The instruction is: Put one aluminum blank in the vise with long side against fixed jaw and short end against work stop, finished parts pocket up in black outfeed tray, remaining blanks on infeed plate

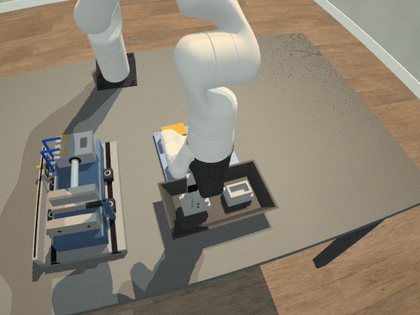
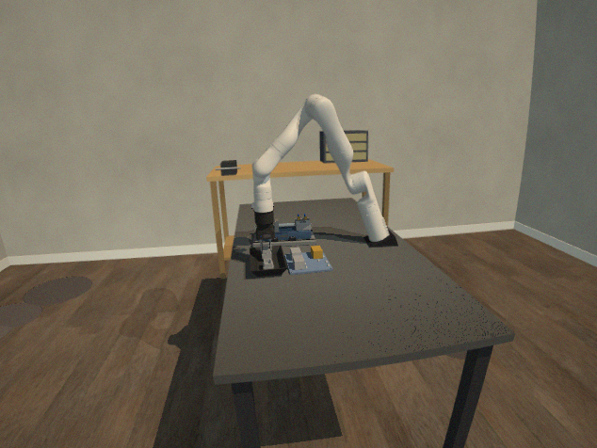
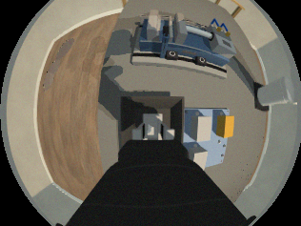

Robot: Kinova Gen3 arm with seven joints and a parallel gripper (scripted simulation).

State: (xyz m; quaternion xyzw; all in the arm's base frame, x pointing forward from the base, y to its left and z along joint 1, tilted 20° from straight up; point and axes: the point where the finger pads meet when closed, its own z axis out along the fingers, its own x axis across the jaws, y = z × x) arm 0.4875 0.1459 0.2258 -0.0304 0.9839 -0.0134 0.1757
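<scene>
Now: the plain gray blank 12 cm behind my hand and 4 cm below it. From my hand the other things lie so: yellow brass blank (21 cm behind, 1 cm to the right, 4 cm below); then vise (9 cm behind, 25 cm to the right, 3 cm below).
</scene>
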